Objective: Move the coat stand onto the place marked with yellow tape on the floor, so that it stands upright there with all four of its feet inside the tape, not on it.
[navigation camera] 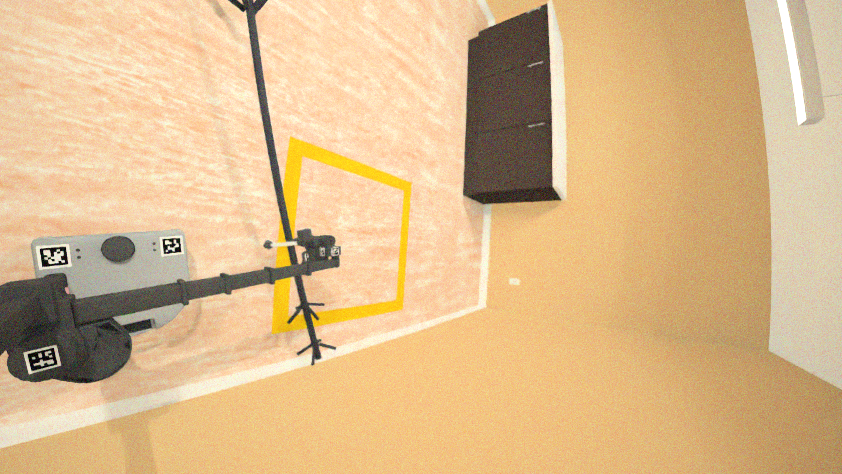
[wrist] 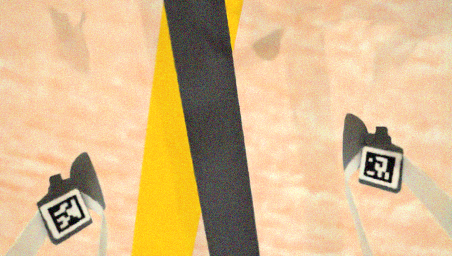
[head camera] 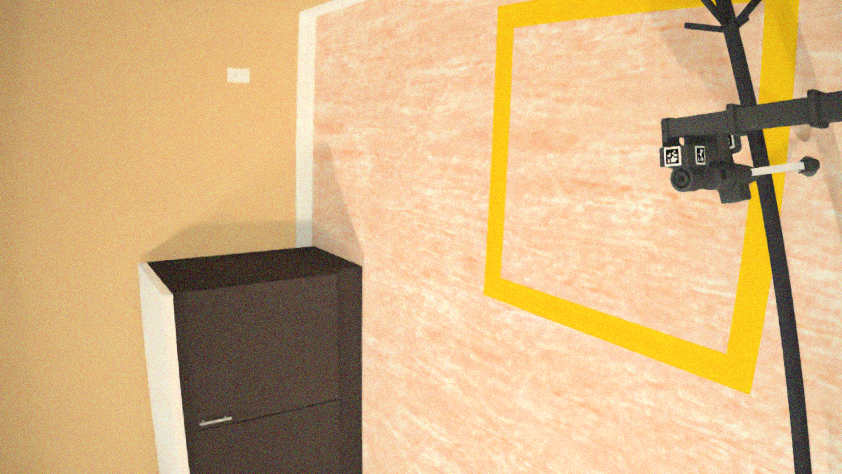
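Pixels of known places: gripper, fingertip midpoint: [navigation camera: 286,239] [wrist: 221,153] [head camera: 769,176]; robot's base, origin of the base link: [navigation camera: 119,247].
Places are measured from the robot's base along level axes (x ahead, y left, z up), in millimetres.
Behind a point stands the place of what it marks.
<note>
The dark coat stand [head camera: 781,294] {z 154, x 205, y -507 mm} [navigation camera: 256,58] {z 184, x 693, y -416 mm} [wrist: 210,100] {z 137, x -67, y -556 mm} is tipped far over, not upright. Its pole slants across one side strip of the yellow tape square [head camera: 500,176] {z 1, x -83, y -1462 mm} [navigation camera: 405,247] {z 1, x -173, y -1478 mm} [wrist: 165,175] {z 1, x 39, y -614 mm}. In the navigation view its two groups of hooks are at the lower end, past the tape's lower left corner, and part of its feet shows at the top edge. I cannot tell what the pole rests on. My gripper [head camera: 810,166] [navigation camera: 268,243] [wrist: 221,153] {z 92, x -23, y -550 mm} is wide open around the pole, with gaps on both sides in the wrist view.
My grey base [navigation camera: 147,270] {z 160, x -70, y -61 mm} stands left of the tape in the navigation view, and my arm [navigation camera: 200,288] {z 439, x -101, y -149 mm} reaches out over the pole. A dark cabinet [head camera: 253,353] {z 551, x 556, y -2406 mm} [navigation camera: 509,100] {z 490, x 1121, y -2498 mm} stands against the tan wall. A white skirting board [navigation camera: 235,376] {z 31, x -582, y -290 mm} runs close to the hooks.
</note>
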